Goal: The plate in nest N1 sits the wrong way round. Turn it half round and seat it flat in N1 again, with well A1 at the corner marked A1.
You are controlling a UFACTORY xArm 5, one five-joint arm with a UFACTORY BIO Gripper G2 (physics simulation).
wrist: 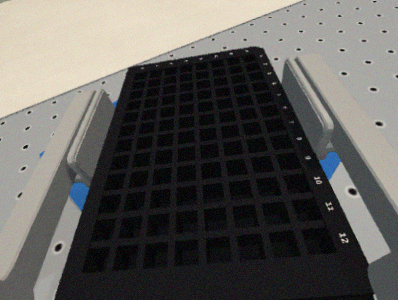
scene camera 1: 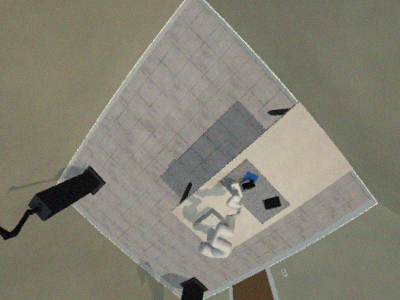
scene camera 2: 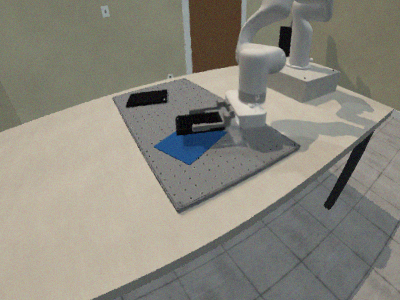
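Observation:
The black well plate (scene camera 1: 248,185) (scene camera 2: 184,125) (wrist: 200,170) is held roughly level above the blue pad. My gripper (scene camera 1: 247,184) (scene camera 2: 193,120) (wrist: 200,120) is shut on its two long sides. In the wrist view, number 12 is at the near right and the numbers fall towards the far end, where small letters run along the edge; they are too small to read. The black nest (scene camera 1: 272,202) (scene camera 2: 147,98), taken to be N1, lies on the pegboard, apart from the plate. Its corner mark cannot be made out.
The blue pad (scene camera 1: 251,176) (scene camera 2: 186,150) (wrist: 330,164) lies flat on the grey pegboard (scene camera 1: 260,212) (scene camera 2: 210,186) (wrist: 320,35), under the plate. The pegboard lies on the cream table (scene camera 1: 305,140) (scene camera 2: 75,185) (wrist: 100,40). The arm's grey base block (scene camera 2: 305,82) stands at the back right in scene camera 2.

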